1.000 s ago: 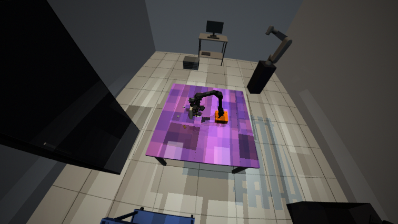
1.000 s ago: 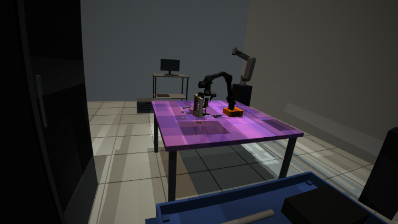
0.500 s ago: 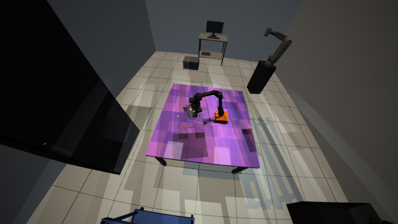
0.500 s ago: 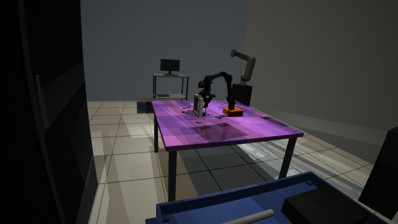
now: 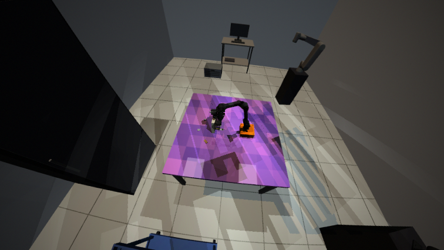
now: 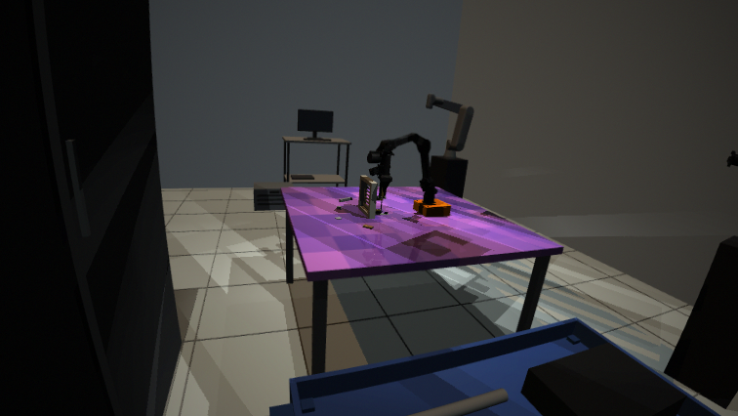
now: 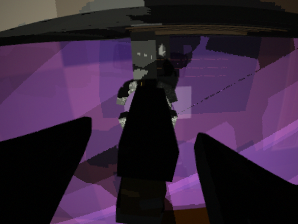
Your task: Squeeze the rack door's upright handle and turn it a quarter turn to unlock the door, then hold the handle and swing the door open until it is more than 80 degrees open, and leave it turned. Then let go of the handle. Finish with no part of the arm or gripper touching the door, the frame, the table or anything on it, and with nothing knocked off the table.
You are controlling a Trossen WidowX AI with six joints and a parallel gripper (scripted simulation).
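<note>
Now: the dark door handle 3 cm below my gripper tip and 1 cm to the right of it.
</note>
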